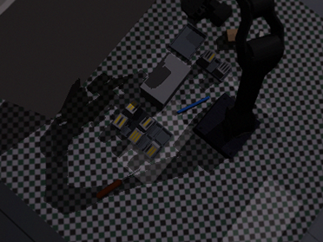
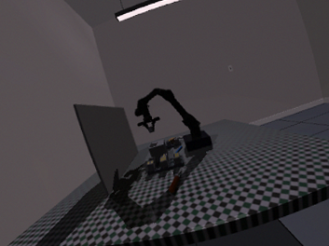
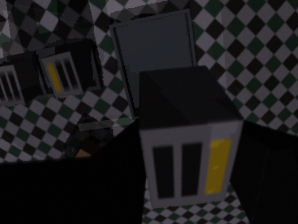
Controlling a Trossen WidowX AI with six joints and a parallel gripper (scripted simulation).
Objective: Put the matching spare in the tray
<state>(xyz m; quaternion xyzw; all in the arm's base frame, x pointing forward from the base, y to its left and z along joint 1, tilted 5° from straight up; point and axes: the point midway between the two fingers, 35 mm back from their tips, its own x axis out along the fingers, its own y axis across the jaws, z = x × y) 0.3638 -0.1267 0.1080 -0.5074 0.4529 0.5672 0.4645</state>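
Now: the dark grey tray 160 mm below my gripper tip. The rest, counted from my gripper tip: brown block (100 mm behind, 160 mm to the right, 150 mm below); then mounted unit (90 mm behind, 200 mm to the left, 120 mm below); then dark spare block (30 mm above).
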